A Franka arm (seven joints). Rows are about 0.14 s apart.
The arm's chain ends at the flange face. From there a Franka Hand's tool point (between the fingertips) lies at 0.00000 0.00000 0.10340 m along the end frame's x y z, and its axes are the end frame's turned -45 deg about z.
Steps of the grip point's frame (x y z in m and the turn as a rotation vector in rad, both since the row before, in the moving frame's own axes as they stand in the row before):
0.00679 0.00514 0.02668 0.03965 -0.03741 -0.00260
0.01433 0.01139 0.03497 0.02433 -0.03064 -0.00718
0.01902 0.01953 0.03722 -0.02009 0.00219 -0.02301
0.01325 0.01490 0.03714 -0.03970 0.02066 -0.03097
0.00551 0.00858 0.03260 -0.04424 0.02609 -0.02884
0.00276 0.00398 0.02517 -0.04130 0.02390 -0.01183
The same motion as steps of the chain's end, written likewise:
0.01407 -0.00101 0.02683 0.00158 -0.05449 -0.00260
0.02220 -0.00255 0.03505 -0.00446 -0.03887 -0.00718
0.02562 -0.00093 0.03724 -0.01266 0.01575 -0.02301
0.01547 -0.00016 0.03724 -0.01346 0.04268 -0.03097
0.00480 0.00092 0.03274 -0.01283 0.04973 -0.02884
-0.00001 -0.00038 0.02529 -0.01230 0.04610 -0.01183

